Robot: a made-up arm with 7 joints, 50 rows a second.
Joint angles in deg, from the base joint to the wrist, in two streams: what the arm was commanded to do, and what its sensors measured. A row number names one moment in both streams.
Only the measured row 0 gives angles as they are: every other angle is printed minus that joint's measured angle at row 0.
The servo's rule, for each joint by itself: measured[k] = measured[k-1] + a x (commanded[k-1-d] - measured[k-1]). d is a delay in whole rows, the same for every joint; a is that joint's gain. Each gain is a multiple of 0.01, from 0.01 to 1. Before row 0 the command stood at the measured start. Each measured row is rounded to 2 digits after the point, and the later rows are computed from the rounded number. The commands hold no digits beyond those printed.
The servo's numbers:
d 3
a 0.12 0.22 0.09 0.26 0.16 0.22 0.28
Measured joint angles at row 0: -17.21, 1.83, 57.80, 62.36, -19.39, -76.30, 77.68
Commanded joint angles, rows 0 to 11: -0.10, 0.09, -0.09, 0.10, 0.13, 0.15, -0.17; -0.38, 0.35, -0.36, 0.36, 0.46, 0.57, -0.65; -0.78, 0.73, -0.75, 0.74, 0.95, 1.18, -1.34; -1.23, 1.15, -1.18, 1.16, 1.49, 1.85, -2.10; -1.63, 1.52, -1.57, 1.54, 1.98, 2.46, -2.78; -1.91, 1.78, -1.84, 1.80, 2.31, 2.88, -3.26; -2.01, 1.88, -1.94, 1.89, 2.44, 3.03, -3.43; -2.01, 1.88, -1.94, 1.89, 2.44, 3.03, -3.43; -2.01, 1.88, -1.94, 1.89, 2.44, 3.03, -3.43; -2.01, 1.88, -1.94, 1.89, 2.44, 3.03, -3.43; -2.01, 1.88, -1.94, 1.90, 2.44, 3.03, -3.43; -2.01, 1.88, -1.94, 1.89, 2.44, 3.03, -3.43
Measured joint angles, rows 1 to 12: 0.00, 0.00, 0.00, 0.00, 0.00, 0.00, 0.00; 0.00, 0.00, 0.00, 0.00, 0.00, 0.00, 0.00; 0.00, 0.00, 0.00, 0.00, 0.00, 0.00, 0.00; -0.01, 0.02, -0.01, 0.03, 0.02, 0.03, -0.05; -0.05, 0.09, -0.04, 0.12, 0.09, 0.15, -0.22; -0.14, 0.23, -0.10, 0.28, 0.23, 0.38, -0.53; -0.27, 0.43, -0.20, 0.51, 0.43, 0.70, -0.97; -0.43, 0.67, -0.32, 0.78, 0.68, 1.09, -1.48; -0.61, 0.91, -0.46, 1.05, 0.94, 1.48, -1.98; -0.78, 1.12, -0.59, 1.27, 1.18, 1.82, -2.39; -0.93, 1.29, -0.71, 1.43, 1.38, 2.09, -2.68; -1.06, 1.42, -0.82, 1.55, 1.55, 2.30, -2.89
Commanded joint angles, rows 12 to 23: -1.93, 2.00, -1.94, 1.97, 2.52, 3.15, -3.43; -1.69, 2.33, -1.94, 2.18, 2.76, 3.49, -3.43; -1.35, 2.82, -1.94, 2.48, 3.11, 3.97, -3.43; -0.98, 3.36, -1.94, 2.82, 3.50, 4.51, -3.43; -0.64, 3.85, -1.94, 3.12, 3.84, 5.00, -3.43; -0.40, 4.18, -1.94, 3.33, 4.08, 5.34, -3.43; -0.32, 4.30, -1.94, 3.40, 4.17, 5.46, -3.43; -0.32, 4.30, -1.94, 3.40, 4.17, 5.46, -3.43; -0.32, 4.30, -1.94, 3.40, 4.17, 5.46, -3.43; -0.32, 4.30, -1.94, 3.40, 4.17, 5.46, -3.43; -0.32, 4.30, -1.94, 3.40, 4.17, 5.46, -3.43; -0.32, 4.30, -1.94, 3.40, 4.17, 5.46, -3.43
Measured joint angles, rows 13 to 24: -1.17, 1.52, -0.92, 1.64, 1.69, 2.46, -3.04; -1.27, 1.60, -1.01, 1.71, 1.81, 2.59, -3.15; -1.36, 1.66, -1.09, 1.76, 1.91, 2.69, -3.23; -1.43, 1.73, -1.17, 1.81, 2.01, 2.79, -3.29; -1.46, 1.86, -1.24, 1.91, 2.13, 2.94, -3.33; -1.45, 2.07, -1.30, 2.06, 2.29, 3.17, -3.36; -1.39, 2.35, -1.36, 2.26, 2.48, 3.46, -3.38; -1.30, 2.68, -1.41, 2.48, 2.70, 3.80, -3.39; -1.19, 3.01, -1.46, 2.70, 2.92, 4.14, -3.40; -1.09, 3.29, -1.50, 2.88, 3.12, 4.43, -3.41; -1.00, 3.51, -1.54, 3.02, 3.29, 4.66, -3.42; -0.92, 3.68, -1.58, 3.12, 3.43, 4.84, -3.42
